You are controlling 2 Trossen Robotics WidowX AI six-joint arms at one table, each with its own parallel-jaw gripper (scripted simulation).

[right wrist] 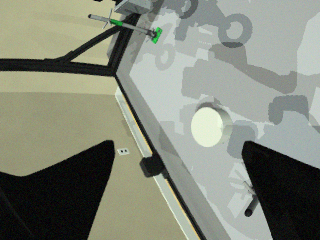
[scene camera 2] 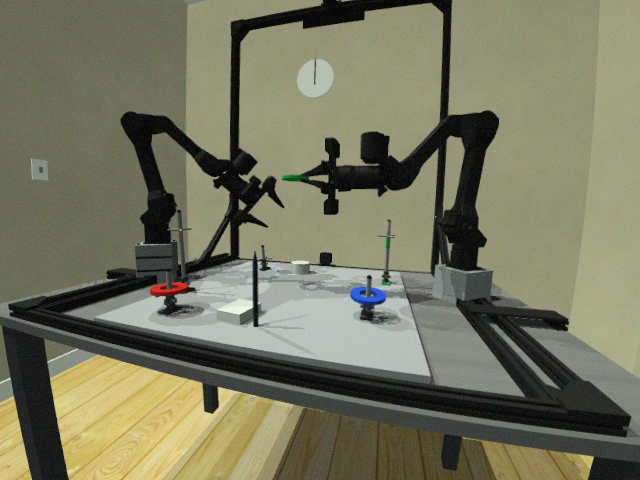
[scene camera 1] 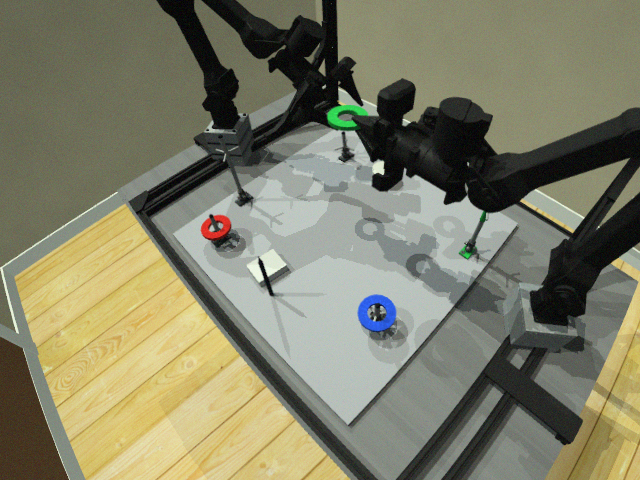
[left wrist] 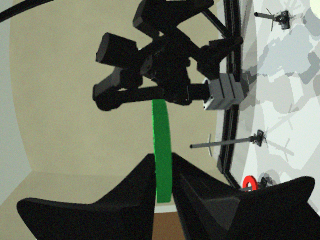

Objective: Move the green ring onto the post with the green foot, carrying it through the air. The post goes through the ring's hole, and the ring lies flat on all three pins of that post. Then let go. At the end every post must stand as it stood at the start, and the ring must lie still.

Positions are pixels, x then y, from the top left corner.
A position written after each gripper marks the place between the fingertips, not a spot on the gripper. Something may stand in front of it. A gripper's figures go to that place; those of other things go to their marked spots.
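Scene:
The left gripper point(scene camera 2: 299, 178) is 680 mm from the lens, while the right gripper point(scene camera 2: 276, 217) is 840 mm from the lens. A white block point(scene camera 2: 239, 311) sits 520 mm from the lens.

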